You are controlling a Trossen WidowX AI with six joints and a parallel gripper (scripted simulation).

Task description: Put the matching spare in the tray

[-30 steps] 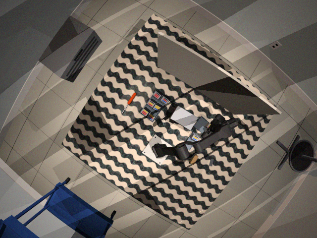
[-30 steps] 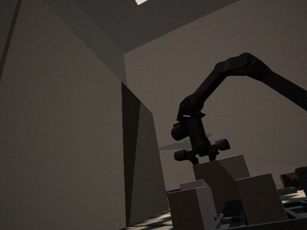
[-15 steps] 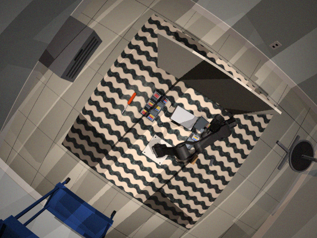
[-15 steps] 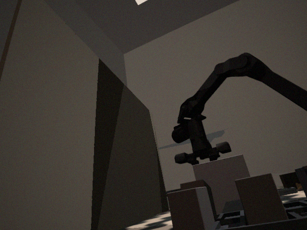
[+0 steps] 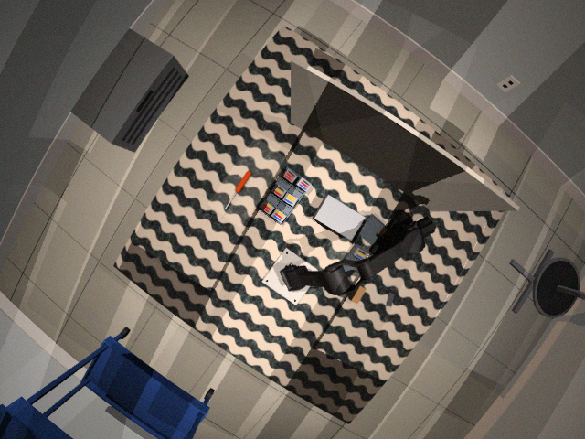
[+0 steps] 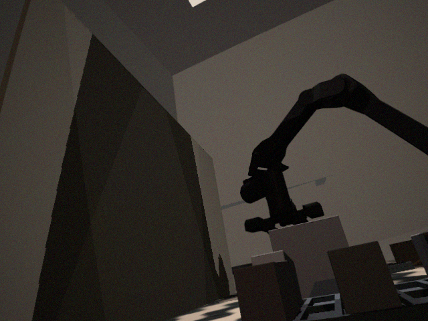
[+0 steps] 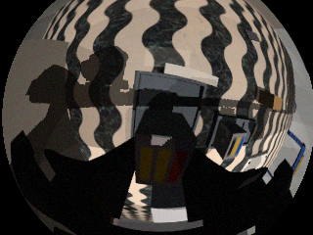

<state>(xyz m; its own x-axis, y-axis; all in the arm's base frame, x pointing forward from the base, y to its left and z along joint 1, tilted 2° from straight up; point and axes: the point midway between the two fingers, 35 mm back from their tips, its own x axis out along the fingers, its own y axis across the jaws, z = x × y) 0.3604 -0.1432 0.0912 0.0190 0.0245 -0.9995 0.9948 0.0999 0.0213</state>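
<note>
Right now the grey tray is 10 mm behind my gripper tip and 70 mm below it. Also, from my gripper tip: spare unit: 20 mm above; grey mounted unit: 80 mm behind, 180 mm to the left, 20 mm below; large grey panel: 160 mm ahead, 220 mm to the left, 160 mm above.
</note>
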